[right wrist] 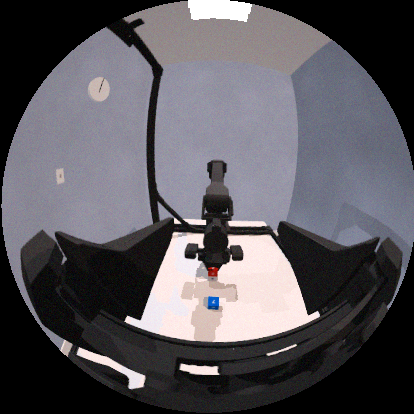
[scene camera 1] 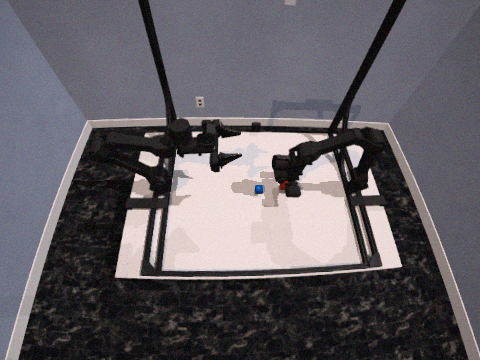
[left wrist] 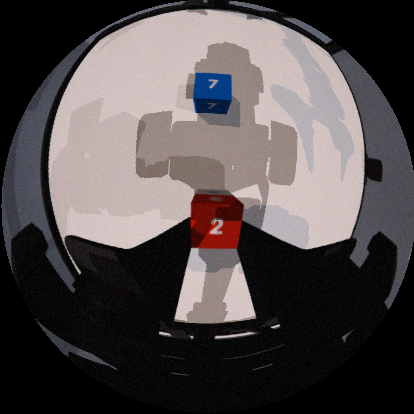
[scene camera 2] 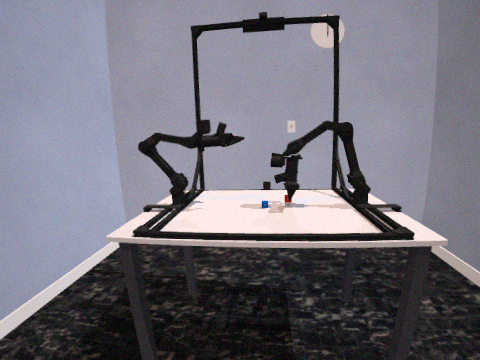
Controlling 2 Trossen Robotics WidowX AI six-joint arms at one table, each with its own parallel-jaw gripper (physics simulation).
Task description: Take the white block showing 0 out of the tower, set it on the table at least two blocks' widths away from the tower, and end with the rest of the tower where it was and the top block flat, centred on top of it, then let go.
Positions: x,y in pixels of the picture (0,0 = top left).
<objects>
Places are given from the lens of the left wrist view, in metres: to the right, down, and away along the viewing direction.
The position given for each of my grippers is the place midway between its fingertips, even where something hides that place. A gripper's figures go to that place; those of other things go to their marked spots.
my left gripper [left wrist: 213,223]: 0.00, 0.01, 0.10
blue block showing 7 [left wrist: 212,91]: 0.00, -0.10, 0.07
red block showing 2 [left wrist: 215,219]: 0.00, 0.01, 0.07
The marked spots on the blue block showing 7 and the red block showing 2 are 0.10 m apart.
</objects>
